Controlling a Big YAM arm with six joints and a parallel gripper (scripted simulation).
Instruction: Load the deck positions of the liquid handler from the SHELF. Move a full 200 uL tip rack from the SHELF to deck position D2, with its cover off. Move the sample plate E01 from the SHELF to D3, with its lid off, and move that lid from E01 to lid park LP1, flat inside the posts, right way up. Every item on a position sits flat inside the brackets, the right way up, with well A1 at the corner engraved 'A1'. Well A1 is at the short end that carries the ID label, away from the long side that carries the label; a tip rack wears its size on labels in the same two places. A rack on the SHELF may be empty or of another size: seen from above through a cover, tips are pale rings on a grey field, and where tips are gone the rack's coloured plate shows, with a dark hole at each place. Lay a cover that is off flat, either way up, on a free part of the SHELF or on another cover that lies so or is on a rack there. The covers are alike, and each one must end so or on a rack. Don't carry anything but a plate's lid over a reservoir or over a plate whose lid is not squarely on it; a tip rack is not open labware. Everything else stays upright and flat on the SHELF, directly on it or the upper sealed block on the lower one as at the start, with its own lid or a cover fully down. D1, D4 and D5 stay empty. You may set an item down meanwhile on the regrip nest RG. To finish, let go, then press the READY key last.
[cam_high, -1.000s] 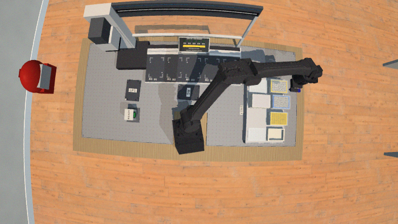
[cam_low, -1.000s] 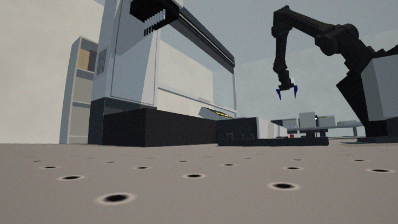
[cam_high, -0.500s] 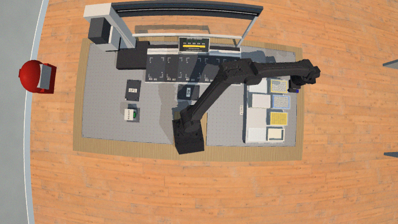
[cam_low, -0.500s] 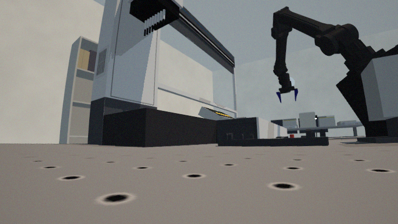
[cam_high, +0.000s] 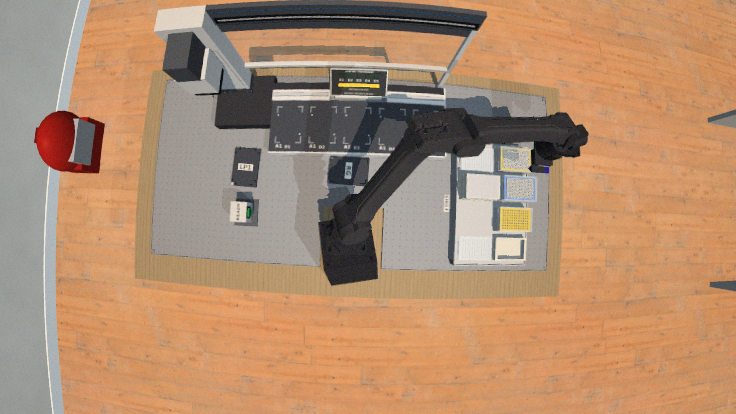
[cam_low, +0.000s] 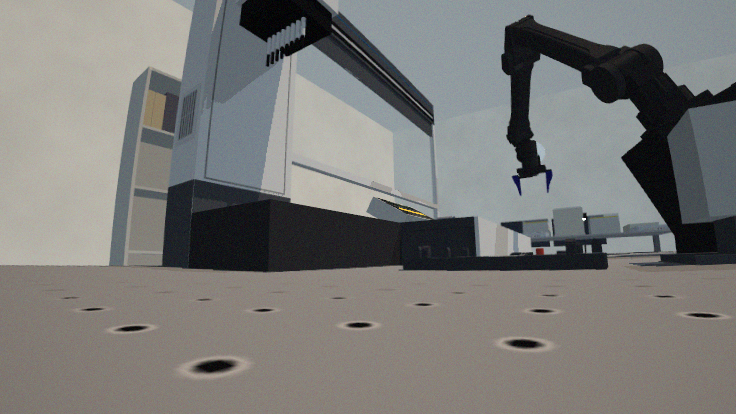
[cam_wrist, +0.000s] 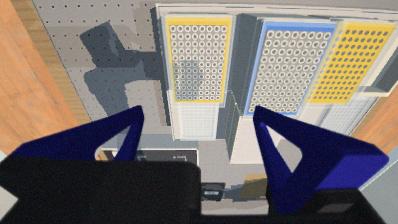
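Now: the clear tip rack cover 12 cm below my hand. From my hand the other things lie so: clear plate lid (17 cm below, 14 cm to the left, 1 cm ahead); then white sealed block (14 cm to the left, 12 cm below, 10 cm behind); then yellow tip rack (14 cm below, 1 cm to the left).
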